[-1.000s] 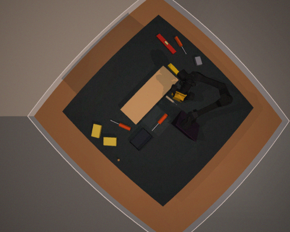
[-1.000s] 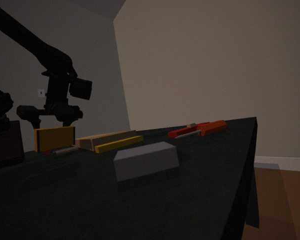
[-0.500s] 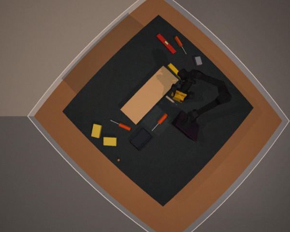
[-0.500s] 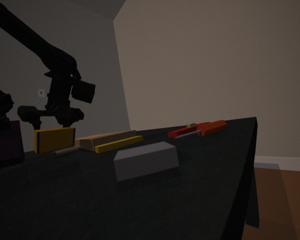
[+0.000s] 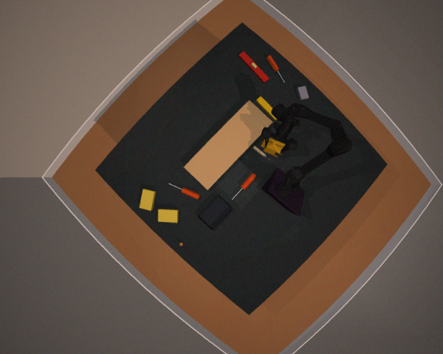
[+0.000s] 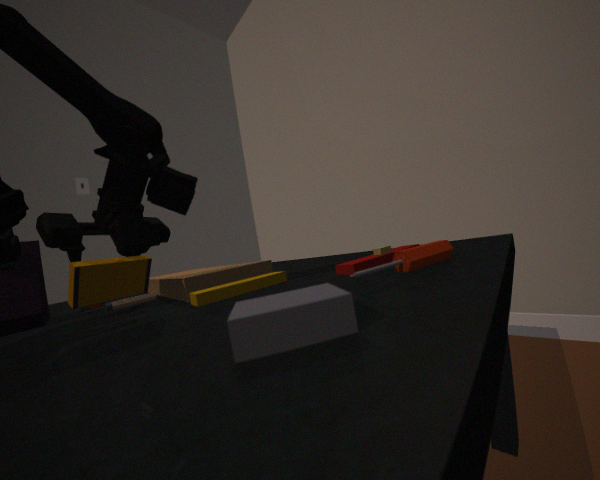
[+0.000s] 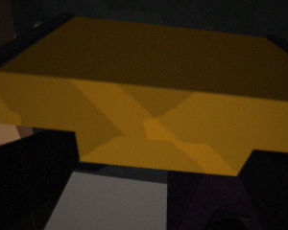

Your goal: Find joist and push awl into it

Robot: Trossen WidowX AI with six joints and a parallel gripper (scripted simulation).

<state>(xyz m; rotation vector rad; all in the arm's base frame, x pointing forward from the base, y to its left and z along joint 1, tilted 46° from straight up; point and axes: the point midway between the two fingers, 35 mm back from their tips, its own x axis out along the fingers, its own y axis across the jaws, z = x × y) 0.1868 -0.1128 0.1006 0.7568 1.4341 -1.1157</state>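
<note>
Right now my gripper tip is 10 mm to the left of the yellow stud finder and 10 mm past it. From my gripper tip the other things lie so: awl: 70 mm below, 30 mm to the left, 10 mm ahead; then stud finder light: 30 mm behind; then yellow bar: 180 mm to the right, 180 mm ahead, 70 mm below.
</note>
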